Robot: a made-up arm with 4 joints.
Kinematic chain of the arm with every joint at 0, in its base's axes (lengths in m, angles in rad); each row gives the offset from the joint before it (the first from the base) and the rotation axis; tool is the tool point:
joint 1: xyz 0 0 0.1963 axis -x
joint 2: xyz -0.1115 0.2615 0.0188 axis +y
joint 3: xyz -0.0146 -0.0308 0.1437 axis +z
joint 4: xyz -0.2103 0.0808 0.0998 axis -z
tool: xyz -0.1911 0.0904 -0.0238
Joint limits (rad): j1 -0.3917..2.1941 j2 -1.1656..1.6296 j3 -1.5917..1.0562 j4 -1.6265..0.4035
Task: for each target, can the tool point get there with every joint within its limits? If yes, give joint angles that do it. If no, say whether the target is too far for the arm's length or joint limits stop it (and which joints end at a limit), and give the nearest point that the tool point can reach.
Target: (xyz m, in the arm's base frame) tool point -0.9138 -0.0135 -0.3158
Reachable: no: too far | nearest point -0.5851 -0.0104 -0.1984 | short by 0.349 m
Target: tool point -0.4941 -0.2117 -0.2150
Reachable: yes | joints 1.9694 -0.7457 -0.7764 -1.0973
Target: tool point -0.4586 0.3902 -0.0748
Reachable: yes | joints 1.5116 0.3376 0.3066 0.1007
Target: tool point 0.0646 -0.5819 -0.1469
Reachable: no: joint limits stop it (at a limit: joint 1, joint 2, joint 3) | nearest point 0.0942 -0.5193 -0.1406 | short by 0.070 m
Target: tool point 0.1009 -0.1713 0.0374
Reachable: no: joint limits stop it (at a limit: joint 1, joint 2, joint 3, joint 4) | nearest point 0.1112 -0.0964 0.2246 | short by 0.202 m
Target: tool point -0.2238 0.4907 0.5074
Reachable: yes | joints 0.0940 0.5821 -0.9651 -1.3608
